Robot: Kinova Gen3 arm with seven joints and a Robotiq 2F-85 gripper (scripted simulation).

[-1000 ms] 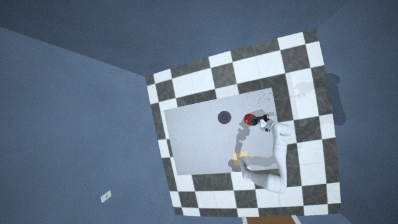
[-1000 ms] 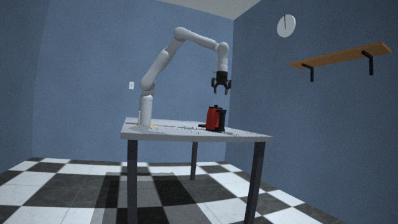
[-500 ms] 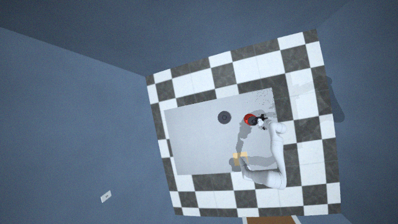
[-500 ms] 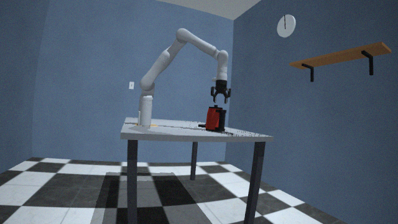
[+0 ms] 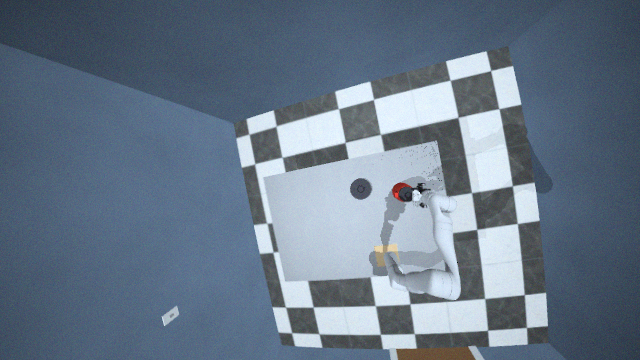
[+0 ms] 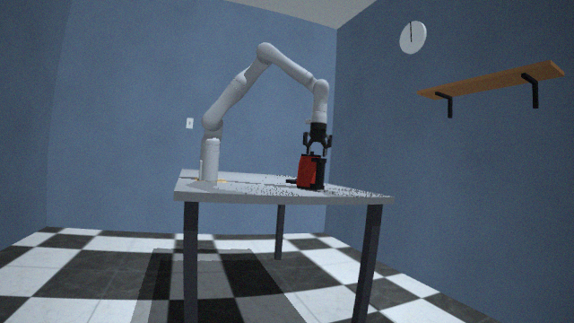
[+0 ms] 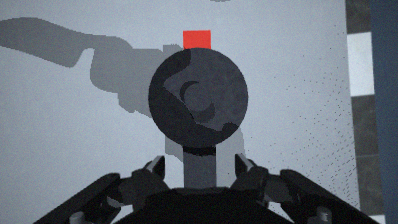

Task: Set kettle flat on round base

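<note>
Now: the red kettle 80 mm below my hand and 30 mm to the left of it. From my hand the other things lie so: round black base: 340 mm to the left, 160 mm below, 60 mm ahead.
</note>
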